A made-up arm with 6 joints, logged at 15 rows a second.
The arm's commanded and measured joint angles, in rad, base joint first. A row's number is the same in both.
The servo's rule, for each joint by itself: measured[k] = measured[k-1] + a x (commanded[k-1-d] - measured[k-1]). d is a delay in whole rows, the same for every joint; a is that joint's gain. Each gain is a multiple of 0.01, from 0.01 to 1. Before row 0 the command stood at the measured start. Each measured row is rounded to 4 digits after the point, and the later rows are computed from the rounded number. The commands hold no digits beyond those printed.
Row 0, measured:
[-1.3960, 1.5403, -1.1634, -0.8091, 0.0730, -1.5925]
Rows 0 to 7, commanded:
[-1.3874, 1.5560, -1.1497, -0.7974, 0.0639, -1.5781]
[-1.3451, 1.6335, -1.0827, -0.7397, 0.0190, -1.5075]
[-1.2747, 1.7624, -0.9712, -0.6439, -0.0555, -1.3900]
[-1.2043, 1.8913, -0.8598, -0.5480, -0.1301, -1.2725]
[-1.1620, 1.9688, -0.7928, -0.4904, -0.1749, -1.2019]
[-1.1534, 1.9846, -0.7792, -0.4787, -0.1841, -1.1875]
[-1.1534, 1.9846, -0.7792, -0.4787, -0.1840, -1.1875]
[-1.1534, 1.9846, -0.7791, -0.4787, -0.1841, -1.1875]
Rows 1 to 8, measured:
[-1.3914, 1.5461, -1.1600, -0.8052, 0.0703, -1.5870]
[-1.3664, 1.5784, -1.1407, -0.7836, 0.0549, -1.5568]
[-1.3169, 1.6465, -1.0983, -0.7375, 0.0218, -1.4934]
[-1.2561, 1.7371, -1.0387, -0.6750, -0.0238, -1.4095]
[-1.2053, 1.8228, -0.9772, -0.6141, -0.0691, -1.3306]
[-1.1773, 1.8827, -0.9277, -0.5694, -0.1036, -1.2762]
[-1.1644, 1.9204, -0.8906, -0.5395, -0.1277, -1.2425]
[-1.1585, 1.9442, -0.8627, -0.5194, -0.1446, -1.2216]
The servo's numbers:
d 0
a 0.54 0.37 0.25 0.33 0.30 0.38

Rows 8 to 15, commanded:
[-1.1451, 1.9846, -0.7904, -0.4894, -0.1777, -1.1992]
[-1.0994, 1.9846, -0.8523, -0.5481, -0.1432, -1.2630]
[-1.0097, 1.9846, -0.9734, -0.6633, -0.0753, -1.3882]
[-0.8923, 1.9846, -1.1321, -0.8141, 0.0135, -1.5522]
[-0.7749, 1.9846, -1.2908, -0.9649, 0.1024, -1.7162]
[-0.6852, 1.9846, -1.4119, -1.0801, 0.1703, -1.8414]
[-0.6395, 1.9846, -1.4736, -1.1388, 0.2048, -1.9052]
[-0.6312, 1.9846, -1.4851, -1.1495, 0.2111, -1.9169]
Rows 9 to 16, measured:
[-1.1513, 1.9591, -0.8446, -0.5095, -0.1545, -1.2131]
[-1.1233, 1.9685, -0.8465, -0.5222, -0.1511, -1.2321]
[-1.0620, 1.9745, -0.8782, -0.5688, -0.1284, -1.2914]
[-0.9704, 1.9782, -0.9417, -0.6497, -0.0858, -1.3905]
[-0.8648, 1.9806, -1.0290, -0.7537, -0.0293, -1.5143]
[-0.7678, 1.9821, -1.1247, -0.8614, 0.0306, -1.6386]
[-0.6985, 1.9830, -1.2119, -0.9529, 0.0829, -1.7399]
[-0.6622, 1.9836, -1.2802, -1.0178, 0.1214, -1.8072]

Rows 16 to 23, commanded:
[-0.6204, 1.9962, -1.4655, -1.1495, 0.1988, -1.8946]
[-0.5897, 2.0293, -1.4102, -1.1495, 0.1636, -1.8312]
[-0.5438, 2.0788, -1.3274, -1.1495, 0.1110, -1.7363]
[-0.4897, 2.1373, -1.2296, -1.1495, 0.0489, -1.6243]
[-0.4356, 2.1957, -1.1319, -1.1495, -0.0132, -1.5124]
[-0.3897, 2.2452, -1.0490, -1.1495, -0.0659, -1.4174]
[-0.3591, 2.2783, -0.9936, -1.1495, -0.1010, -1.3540]
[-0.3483, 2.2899, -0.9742, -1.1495, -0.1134, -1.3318]
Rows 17 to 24, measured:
[-0.6396, 1.9883, -1.3265, -1.0613, 0.1446, -1.8404]
[-0.6127, 2.0035, -1.3474, -1.0904, 0.1503, -1.8369]
[-0.5755, 2.0314, -1.3424, -1.1099, 0.1385, -1.7987]
[-0.5292, 2.0706, -1.3142, -1.1230, 0.1116, -1.7324]
[-0.4787, 2.1169, -1.2686, -1.1317, 0.0742, -1.6488]
[-0.4306, 2.1644, -1.2137, -1.1376, 0.0322, -1.5609]
[-0.3920, 2.2065, -1.1587, -1.1415, -0.0078, -1.4823]
[-0.3684, 2.2374, -1.1126, -1.1441, -0.0395, -1.4251]

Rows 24 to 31, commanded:
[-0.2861, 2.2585, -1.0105, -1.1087, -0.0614, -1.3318]
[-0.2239, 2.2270, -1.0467, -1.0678, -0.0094, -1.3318]
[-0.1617, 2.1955, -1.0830, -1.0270, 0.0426, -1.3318]
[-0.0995, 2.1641, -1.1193, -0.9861, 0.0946, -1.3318]
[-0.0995, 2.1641, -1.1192, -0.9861, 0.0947, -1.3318]
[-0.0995, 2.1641, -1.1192, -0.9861, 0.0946, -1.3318]
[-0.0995, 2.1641, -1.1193, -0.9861, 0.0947, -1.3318]
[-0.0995, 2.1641, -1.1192, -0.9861, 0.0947, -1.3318]
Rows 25 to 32, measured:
[-0.3240, 2.2452, -1.0871, -1.1324, -0.0461, -1.3896]
[-0.2699, 2.2385, -1.0770, -1.1111, -0.0351, -1.3676]
[-0.2115, 2.2226, -1.0785, -1.0833, -0.0118, -1.3540]
[-0.1510, 2.2010, -1.0887, -1.0512, 0.0201, -1.3456]
[-0.1232, 2.1873, -1.0963, -1.0297, 0.0425, -1.3404]
[-0.1104, 2.1787, -1.1020, -1.0153, 0.0581, -1.3371]
[-0.1045, 2.1733, -1.1063, -1.0057, 0.0691, -1.3351]
[-0.1018, 2.1699, -1.1095, -0.9992, 0.0768, -1.3338]

